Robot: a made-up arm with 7 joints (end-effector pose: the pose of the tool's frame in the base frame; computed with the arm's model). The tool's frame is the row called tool. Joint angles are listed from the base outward.
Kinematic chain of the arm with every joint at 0, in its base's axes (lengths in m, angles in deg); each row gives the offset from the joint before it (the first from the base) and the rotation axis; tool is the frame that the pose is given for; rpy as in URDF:
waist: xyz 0 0 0.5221 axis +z
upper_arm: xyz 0 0 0 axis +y
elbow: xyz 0 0 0.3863 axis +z
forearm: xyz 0.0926 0 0 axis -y
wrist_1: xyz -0.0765 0 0.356 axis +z
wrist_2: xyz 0 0 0 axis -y
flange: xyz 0.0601 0 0 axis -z
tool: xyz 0 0 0 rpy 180 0 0
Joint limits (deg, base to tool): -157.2..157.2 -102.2..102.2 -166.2..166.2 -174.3..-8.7 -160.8..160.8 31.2..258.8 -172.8..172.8
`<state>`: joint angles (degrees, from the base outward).
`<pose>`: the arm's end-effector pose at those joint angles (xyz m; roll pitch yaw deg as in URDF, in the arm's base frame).
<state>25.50 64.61 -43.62 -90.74 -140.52 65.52 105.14</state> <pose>0.6806 -0.0737 0.4064 20.48 7.33 74.49</pose>
Working (the frame after each row of the table, in the pose's form):
after waist: 0.0000 0.0000 0.5221 0.00 0.00 25.50
after upper_arm: 0.0000 0.0000 0.5221 0.00 64.61 25.50
after elbow: 0.3150 0.1502 0.6877 -55.47 40.84 -40.27
after forearm: 0.3684 0.1050 0.6272 -136.62 24.85 -155.06
after wrist_1: 0.6331 -0.0416 0.4245 162.04 -46.11 -16.86
after wrist_2: 0.6331 -0.0416 0.4245 167.04 17.55 -33.98
after flange: 0.6806 -0.0737 0.4064 -159.52 7.33 74.49

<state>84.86 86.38 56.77 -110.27 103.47 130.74 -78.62</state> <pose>-0.3601 0.3625 0.2404 -73.75 29.70 97.57</pose>
Working (the frame after each row of the table, in the pose's form):
after waist: 0.0000 0.0000 0.5221 0.00 0.00 84.86
after upper_arm: 0.0000 0.0000 0.5221 0.00 86.38 84.86
after elbow: 0.0345 0.3840 0.5465 85.67 33.16 172.49
after forearm: -0.0423 0.3941 0.4958 122.65 -7.48 -78.15
after wrist_1: -0.3461 0.3823 0.2955 -149.02 -51.40 159.10
after wrist_2: -0.3461 0.3823 0.2955 -127.12 66.25 -125.36
after flange: -0.3601 0.3625 0.2404 106.25 29.70 97.57

